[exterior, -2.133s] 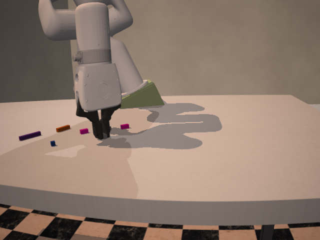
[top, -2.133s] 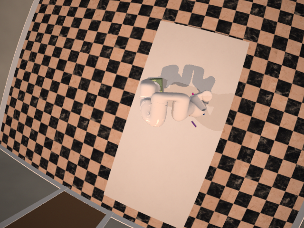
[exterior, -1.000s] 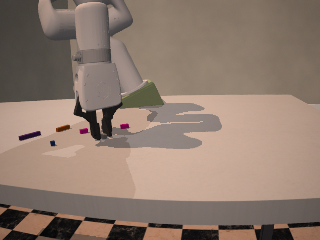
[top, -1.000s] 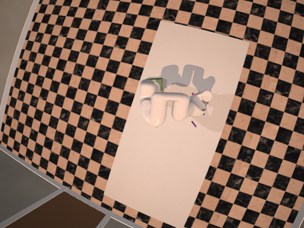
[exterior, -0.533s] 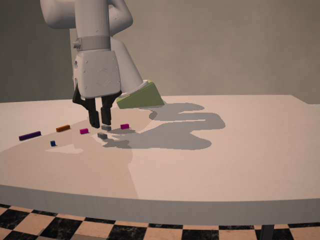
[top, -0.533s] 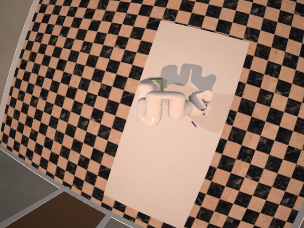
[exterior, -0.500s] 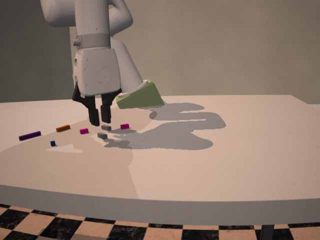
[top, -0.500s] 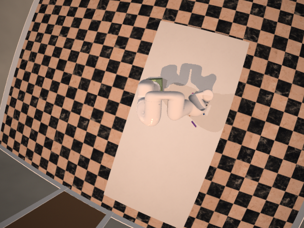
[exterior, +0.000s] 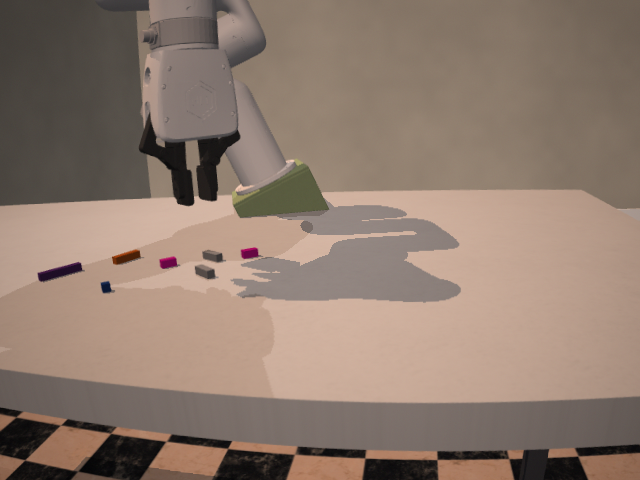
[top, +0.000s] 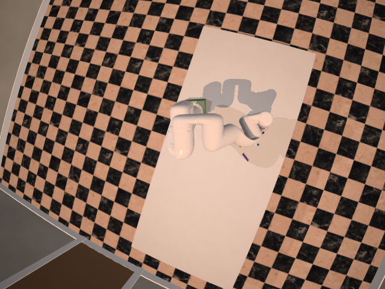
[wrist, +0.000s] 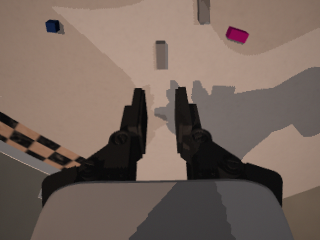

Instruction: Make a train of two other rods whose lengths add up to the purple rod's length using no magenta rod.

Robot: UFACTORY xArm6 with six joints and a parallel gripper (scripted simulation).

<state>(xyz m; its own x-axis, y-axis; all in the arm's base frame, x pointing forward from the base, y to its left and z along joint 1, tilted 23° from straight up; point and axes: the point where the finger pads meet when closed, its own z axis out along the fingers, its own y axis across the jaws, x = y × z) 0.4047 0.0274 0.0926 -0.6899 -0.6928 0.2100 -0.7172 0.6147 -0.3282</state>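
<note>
The orange rod lies 70 mm behind my hand, 140 mm to the right of it and 100 mm below it. From my hand the other things lie so: purple rod (10 mm behind, 210 mm to the right, 100 mm below); small blue rod (50 mm ahead, 110 mm to the right, 100 mm below).
</note>
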